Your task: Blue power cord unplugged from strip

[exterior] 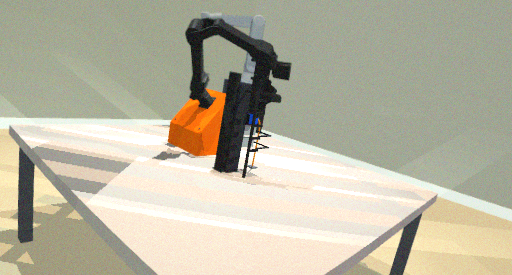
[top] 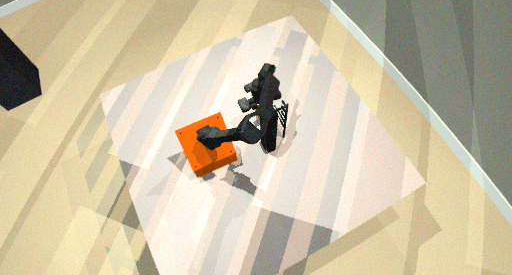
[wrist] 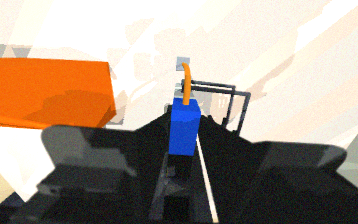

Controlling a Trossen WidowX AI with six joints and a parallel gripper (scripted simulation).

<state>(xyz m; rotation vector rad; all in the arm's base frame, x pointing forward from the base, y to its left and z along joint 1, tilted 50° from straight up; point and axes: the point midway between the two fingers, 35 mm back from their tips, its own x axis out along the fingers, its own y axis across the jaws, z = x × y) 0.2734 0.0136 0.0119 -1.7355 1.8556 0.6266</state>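
My gripper tip is 30 mm to the left of the blue plug.
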